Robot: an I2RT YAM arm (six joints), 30 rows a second.
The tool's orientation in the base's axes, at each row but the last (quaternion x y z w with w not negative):
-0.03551 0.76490 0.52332 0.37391
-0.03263 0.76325 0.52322 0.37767
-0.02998 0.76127 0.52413 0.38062
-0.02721 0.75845 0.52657 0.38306
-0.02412 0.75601 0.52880 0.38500
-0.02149 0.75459 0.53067 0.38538
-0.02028 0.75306 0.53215 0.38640
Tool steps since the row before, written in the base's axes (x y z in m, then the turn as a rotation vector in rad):
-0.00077 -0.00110 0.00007 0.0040 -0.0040 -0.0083
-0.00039 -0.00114 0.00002 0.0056 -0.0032 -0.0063
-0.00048 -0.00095 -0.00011 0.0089 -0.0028 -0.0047
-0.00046 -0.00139 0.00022 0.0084 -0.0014 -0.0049
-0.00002 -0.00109 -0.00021 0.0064 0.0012 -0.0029
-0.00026 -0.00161 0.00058 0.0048 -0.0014 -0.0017
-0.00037 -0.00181 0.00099 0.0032 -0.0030 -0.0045
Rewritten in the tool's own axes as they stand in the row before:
0.00014 -0.00010 -0.00133 0.0008 -0.0100 0.0003
-0.00013 -0.00032 -0.00115 -0.0012 -0.0088 0.0015
0.00007 -0.00030 -0.00103 -0.0044 -0.0089 0.0033
-0.00031 -0.00024 -0.00143 -0.0034 -0.0082 0.0042
-0.00026 -0.00063 -0.00087 -0.0023 -0.0046 0.0050
-0.00077 -0.00013 -0.00154 -0.0029 -0.0041 0.0018
-0.00103 0.00016 -0.00182 -0.0007 -0.0062 -0.0001

